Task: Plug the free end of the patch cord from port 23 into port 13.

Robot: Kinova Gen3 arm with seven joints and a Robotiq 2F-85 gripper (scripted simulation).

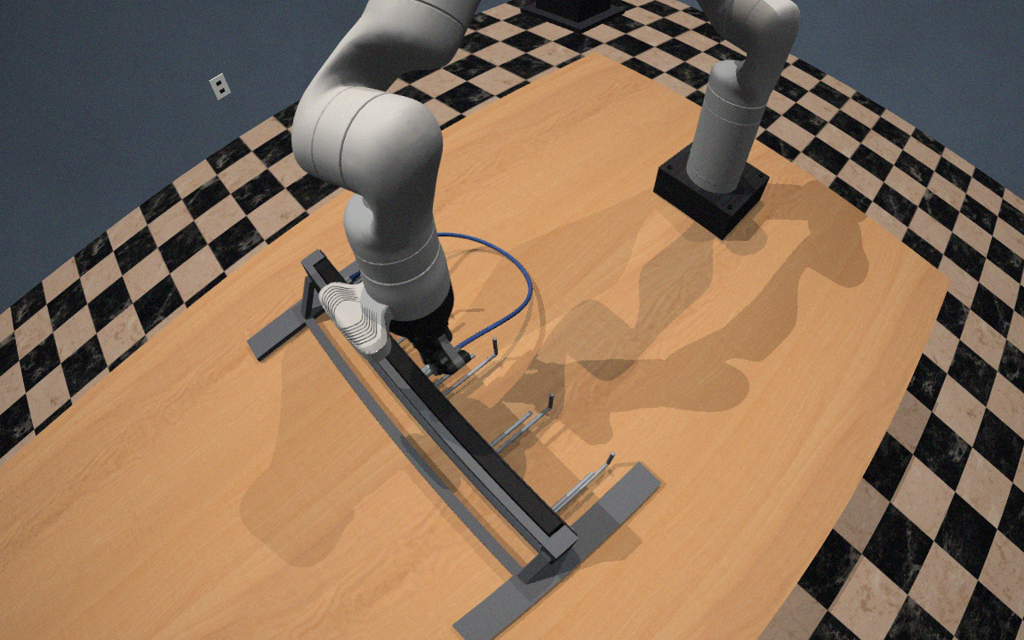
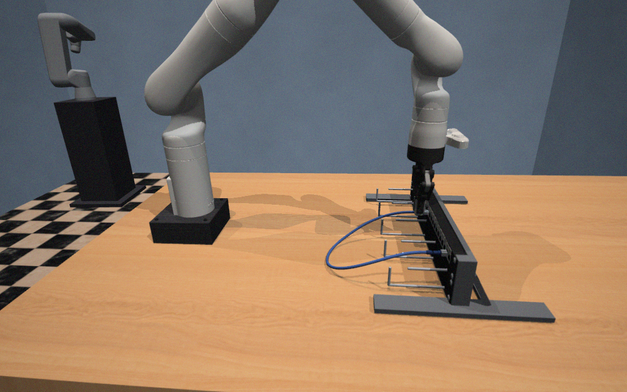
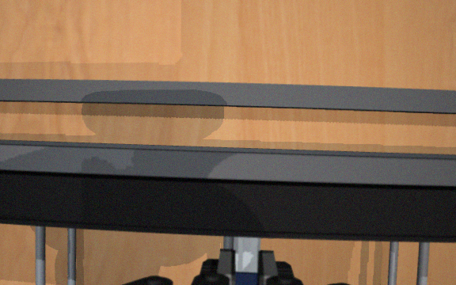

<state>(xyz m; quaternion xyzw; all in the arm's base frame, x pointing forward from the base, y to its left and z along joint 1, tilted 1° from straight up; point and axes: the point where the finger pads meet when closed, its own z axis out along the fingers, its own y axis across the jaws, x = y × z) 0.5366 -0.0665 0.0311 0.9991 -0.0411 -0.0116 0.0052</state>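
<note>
The plug is 10 mm below my hand and 10 mm ahead of it.
</note>
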